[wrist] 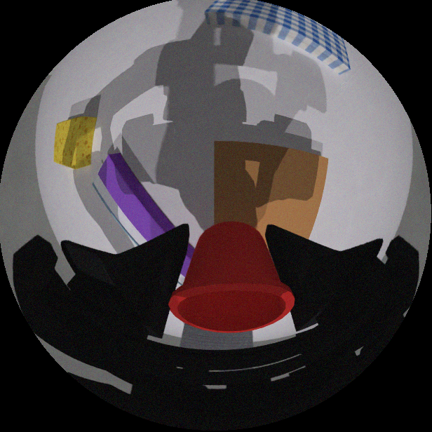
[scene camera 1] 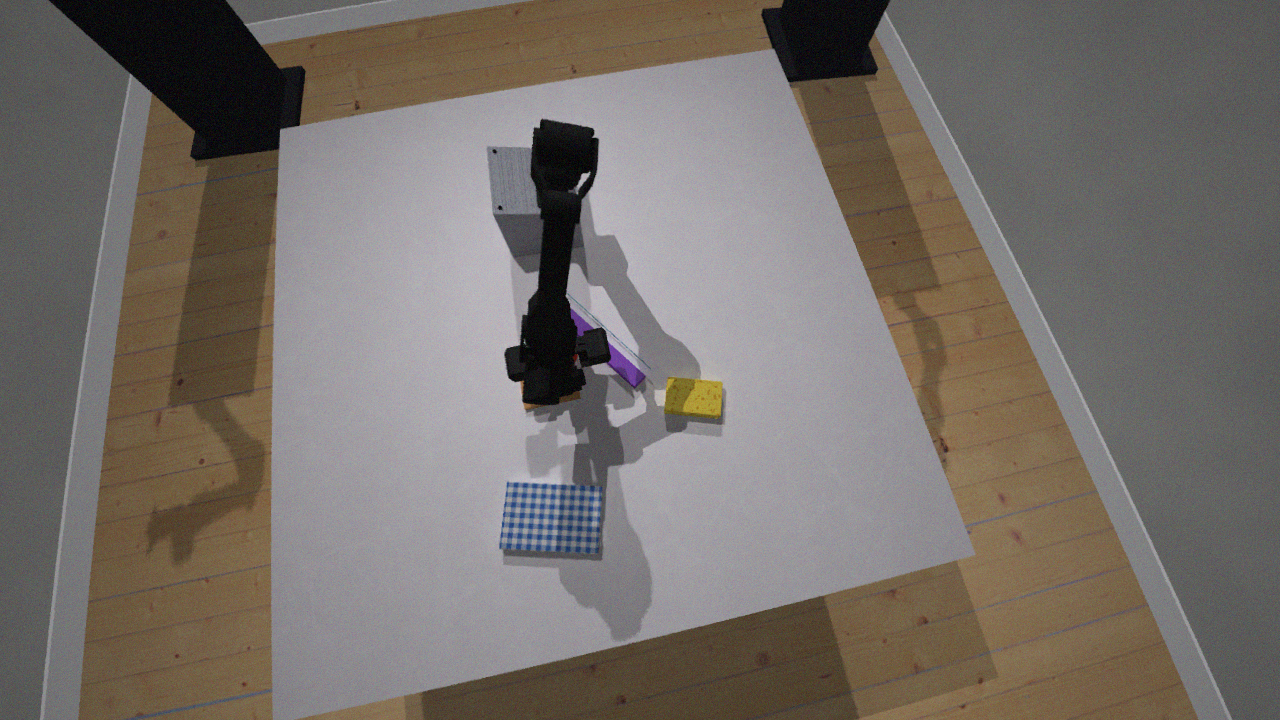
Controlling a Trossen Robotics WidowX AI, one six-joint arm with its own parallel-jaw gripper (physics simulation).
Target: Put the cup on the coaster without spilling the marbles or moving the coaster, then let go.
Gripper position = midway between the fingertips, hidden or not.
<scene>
I see my gripper point(scene camera 1: 566, 364), an orange-brown square coaster point(wrist: 258, 184), a purple bar point(wrist: 129, 203) and a red cup point(wrist: 231, 285).
My gripper is seen too in the wrist view point(wrist: 228, 230).
</scene>
